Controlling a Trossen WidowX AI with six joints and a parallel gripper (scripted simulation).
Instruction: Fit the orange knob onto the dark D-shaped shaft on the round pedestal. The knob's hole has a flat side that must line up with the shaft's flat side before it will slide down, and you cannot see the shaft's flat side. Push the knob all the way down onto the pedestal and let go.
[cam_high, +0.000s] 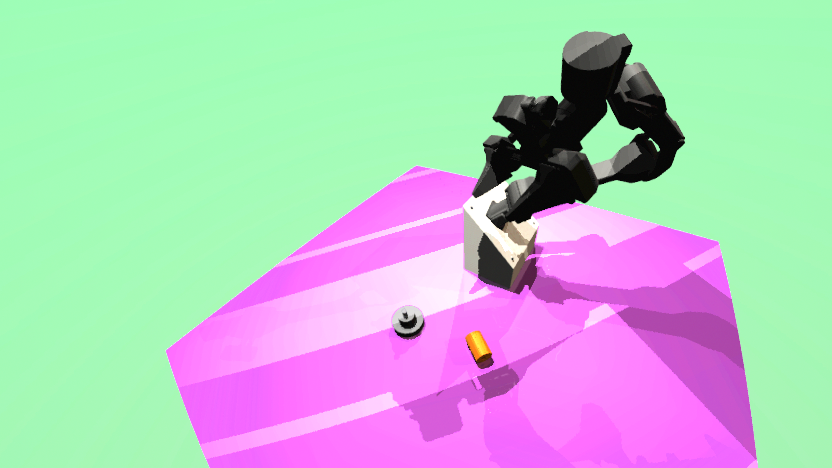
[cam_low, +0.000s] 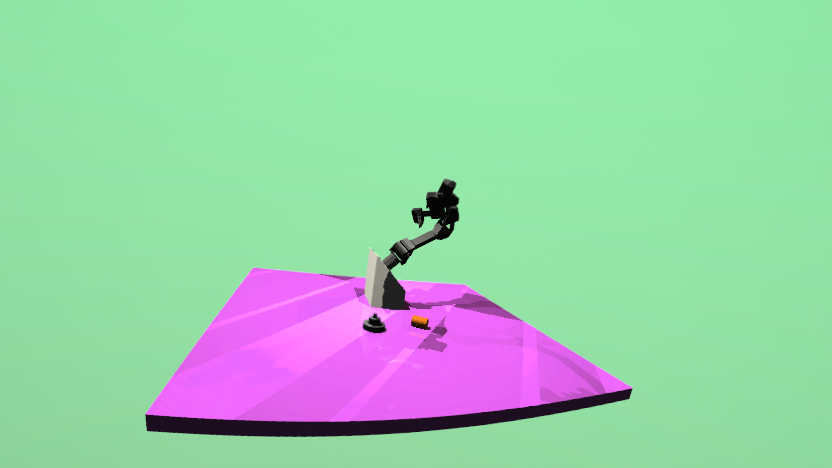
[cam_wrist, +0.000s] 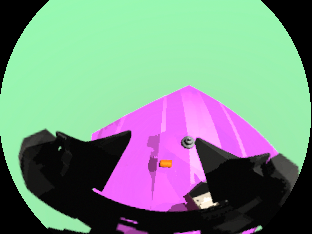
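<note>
Now: the orange knob 20 mm ahead of my gripper tip, 10 mm to the left of it and 370 mm below it. From my gripper tip the other things lie so: round pedestal: 20 mm ahead, 190 mm to the right, 360 mm below.
</note>
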